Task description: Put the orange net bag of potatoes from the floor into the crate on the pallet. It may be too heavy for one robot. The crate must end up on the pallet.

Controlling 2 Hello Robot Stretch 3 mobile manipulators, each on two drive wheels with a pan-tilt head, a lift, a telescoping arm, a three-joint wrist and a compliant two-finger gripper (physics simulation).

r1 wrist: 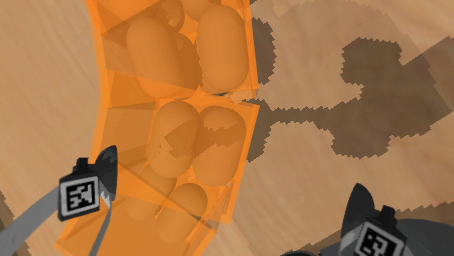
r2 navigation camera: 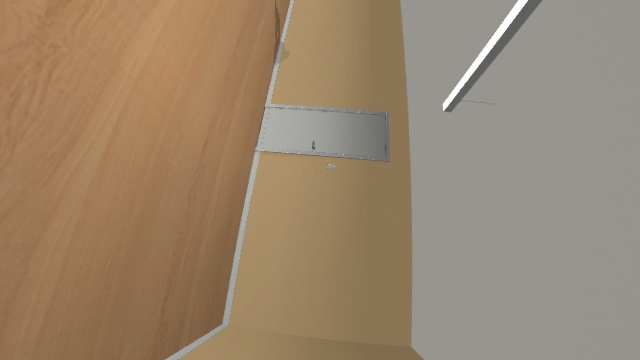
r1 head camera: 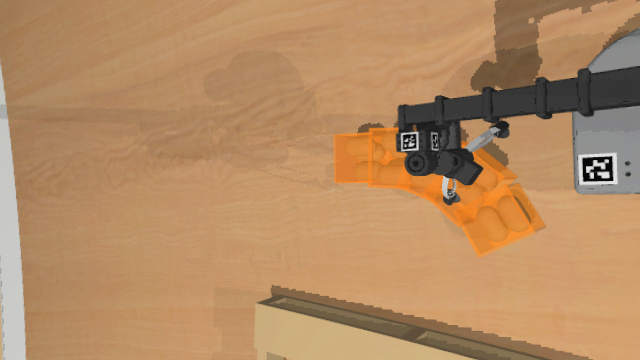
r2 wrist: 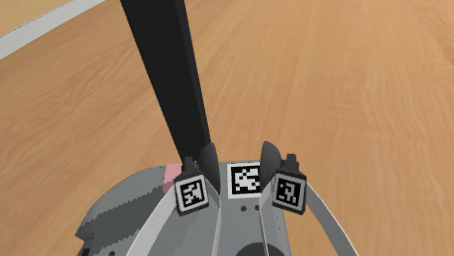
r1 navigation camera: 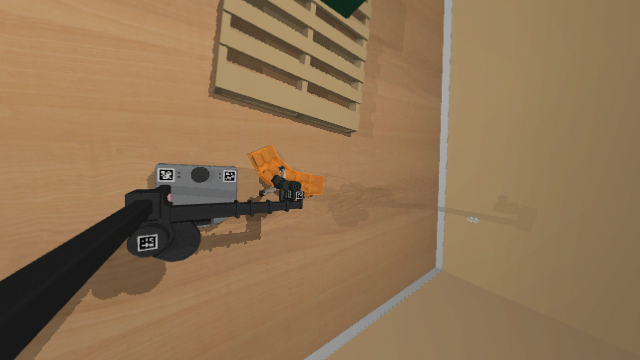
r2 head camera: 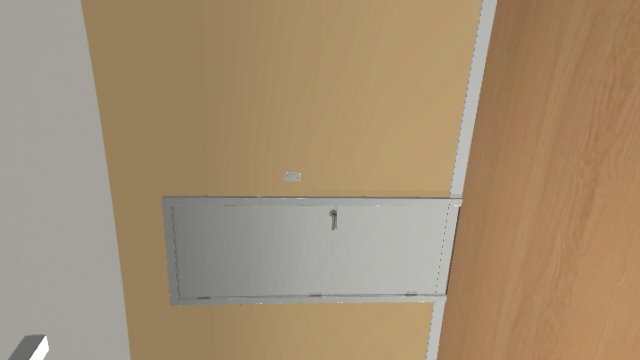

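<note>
The orange net bag of potatoes (r1 head camera: 492,222) (r1 navigation camera: 262,159) (r1 wrist: 222,47) lies bent on the floor near the pallet (r1 head camera: 320,335) (r1 navigation camera: 250,86). Part of the dark green crate (r1 navigation camera: 345,6) shows on the pallet at the top edge of the r1 navigation view. The r1 gripper (r1 head camera: 475,164) (r1 navigation camera: 272,181) (r1 wrist: 235,170) is open over the bag's middle. In the r1 wrist view one finger overlaps the bag's left edge and the other is over floor to its right. The r2 gripper (r2 wrist: 240,160) is open with a moderate gap and empty, above r2's own base. The bag does not show in the r2 views.
The r1 base (r1 head camera: 600,130) (r1 navigation camera: 200,190) stands beside the bag, on the side away from the wall (r1 navigation camera: 540,125). The r2 head and navigation views face a wall with a grey door (r2 head camera: 250,250) (r2 navigation camera: 325,130). The r2 mast (r2 wrist: 165,75) rises beside its gripper.
</note>
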